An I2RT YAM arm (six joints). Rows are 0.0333 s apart.
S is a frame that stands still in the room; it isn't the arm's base.
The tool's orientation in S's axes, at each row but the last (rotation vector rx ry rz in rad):
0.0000 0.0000 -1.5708
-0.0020 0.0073 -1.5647
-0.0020 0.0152 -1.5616
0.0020 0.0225 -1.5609
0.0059 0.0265 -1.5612
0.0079 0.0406 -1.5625
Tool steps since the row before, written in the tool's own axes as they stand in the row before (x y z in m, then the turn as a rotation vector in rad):
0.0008 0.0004 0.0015 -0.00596 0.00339 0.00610
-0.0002 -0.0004 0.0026 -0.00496 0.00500 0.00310
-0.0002 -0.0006 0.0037 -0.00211 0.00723 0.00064
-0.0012 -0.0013 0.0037 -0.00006 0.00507 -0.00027
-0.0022 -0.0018 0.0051 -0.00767 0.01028 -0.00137
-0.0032 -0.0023 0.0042 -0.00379 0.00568 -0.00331
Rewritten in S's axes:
0.0004 -0.0008 0.0015 0.00339 0.00596 0.00610
-0.0004 0.0002 0.0026 0.00499 0.00498 0.00309
-0.0006 0.0002 0.0037 0.00722 0.00217 0.00058
-0.0013 0.0011 0.0037 0.00507 0.00011 -0.00033
-0.0018 0.0021 0.0052 0.01019 0.00780 -0.00134
-0.0022 0.0030 0.0043 0.00558 0.00394 -0.00331

